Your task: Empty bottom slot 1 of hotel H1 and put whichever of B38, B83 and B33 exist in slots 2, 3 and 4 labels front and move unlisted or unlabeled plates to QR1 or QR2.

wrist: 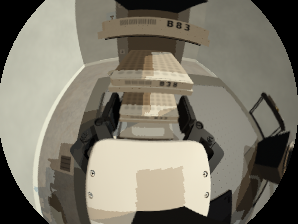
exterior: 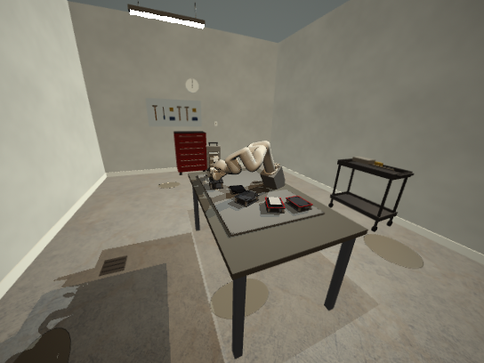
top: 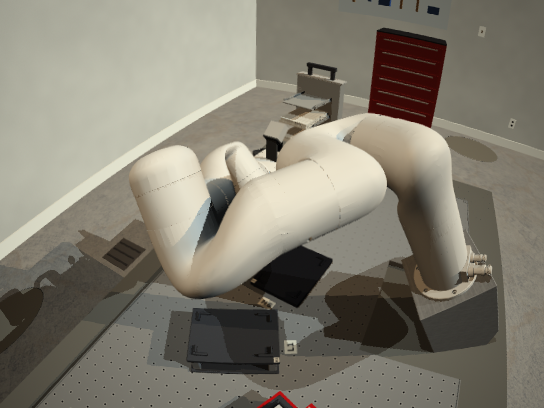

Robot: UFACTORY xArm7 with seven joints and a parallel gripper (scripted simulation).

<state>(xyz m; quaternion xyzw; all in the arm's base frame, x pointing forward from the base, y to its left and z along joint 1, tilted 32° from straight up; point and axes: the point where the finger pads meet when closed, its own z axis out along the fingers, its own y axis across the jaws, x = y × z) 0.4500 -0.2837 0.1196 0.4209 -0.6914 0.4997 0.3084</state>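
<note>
My gripper is now 130 mm to the right of the regrip nest RG and 80 mm above it. From my hand the other things lie so: plate hotel H1 (130 mm to the right, 30 mm above); then black nest N6 (260 mm to the left, 180 mm behind, 130 mm below); then deck label (430 mm to the left, 290 mm behind, 140 mm below).
</note>
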